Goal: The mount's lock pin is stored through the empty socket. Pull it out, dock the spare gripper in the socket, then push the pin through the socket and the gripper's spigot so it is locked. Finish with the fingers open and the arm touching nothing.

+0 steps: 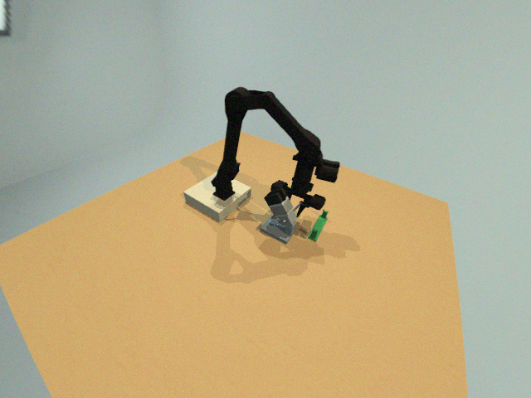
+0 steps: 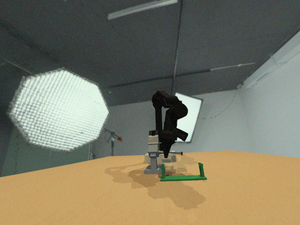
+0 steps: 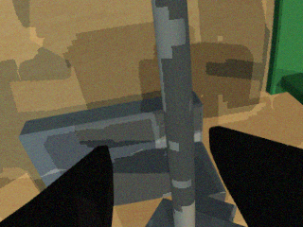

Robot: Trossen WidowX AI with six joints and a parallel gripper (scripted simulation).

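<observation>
Now: the grey mount 1 cm behind my gripper tip and 5 cm to the right of it. Round my gripper tip: spare gripper: 3 cm behind, 5 cm to the right, 6 cm above; green rack: 10 cm ahead, 5 cm to the left, 3 cm below.
</observation>
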